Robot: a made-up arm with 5 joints.
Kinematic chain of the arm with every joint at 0, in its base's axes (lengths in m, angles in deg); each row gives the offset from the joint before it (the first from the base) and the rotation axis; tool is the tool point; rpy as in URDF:
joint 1: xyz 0 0 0.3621 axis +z
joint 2: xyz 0 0 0 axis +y
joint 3: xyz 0.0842 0 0.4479 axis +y
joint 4: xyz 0.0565 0 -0.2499 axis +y
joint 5: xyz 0.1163 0 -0.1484 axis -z
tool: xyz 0 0 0 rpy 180 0 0
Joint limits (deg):
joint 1: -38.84..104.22
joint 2: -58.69..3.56
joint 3: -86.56..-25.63
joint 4: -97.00..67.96
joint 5: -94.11..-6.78
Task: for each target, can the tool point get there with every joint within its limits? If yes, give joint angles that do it. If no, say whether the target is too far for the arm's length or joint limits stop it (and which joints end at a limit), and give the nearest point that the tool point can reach.
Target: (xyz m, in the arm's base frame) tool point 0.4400 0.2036 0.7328
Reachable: yes | joints 24.83 -4.63 -61.88 25.21 -87.53
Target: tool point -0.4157 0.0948 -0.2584
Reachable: no: joint limits stop it (at a limit: joint 1, joint 2, joint 3) | nearest point -0.0599 0.2365 0.4055 | short by 0.766 m
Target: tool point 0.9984 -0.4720 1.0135
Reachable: no: too far | nearest point 0.4970 -0.2349 0.8752 | short by 0.572 m
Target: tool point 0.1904 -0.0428 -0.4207
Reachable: no: joint limits stop it (at a limit: joint 2, joint 3) | nearest point 0.2404 -0.0540 0.4054 | short by 0.828 m
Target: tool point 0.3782 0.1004 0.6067
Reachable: yes | joints 14.87 -9.65 -47.56 46.11 -56.20
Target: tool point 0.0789 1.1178 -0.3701
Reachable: no: too far | nearest point 0.0283 0.4007 0.4666 | short by 1.103 m
